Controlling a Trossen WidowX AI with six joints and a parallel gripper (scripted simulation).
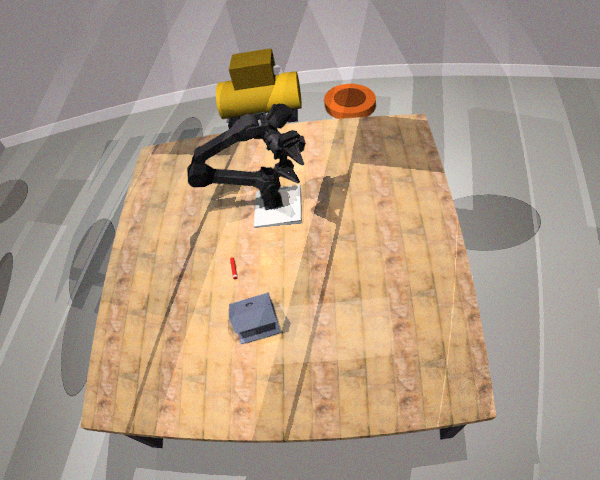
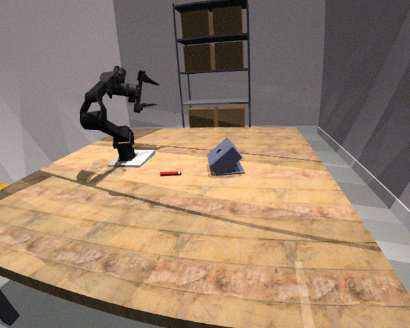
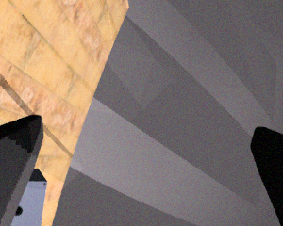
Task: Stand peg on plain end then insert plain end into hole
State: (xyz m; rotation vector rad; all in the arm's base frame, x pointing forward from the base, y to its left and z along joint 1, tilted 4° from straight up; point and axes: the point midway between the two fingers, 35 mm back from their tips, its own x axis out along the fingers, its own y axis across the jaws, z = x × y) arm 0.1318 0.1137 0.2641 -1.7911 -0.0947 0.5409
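Now: gripper tip 10 cm short of the red peg, 28 cm to the left of it and 27 cm above it. The rest, counted from my gripper tip: sloped blue-grey panel (28 cm ahead, 23 cm to the right, 23 cm below).
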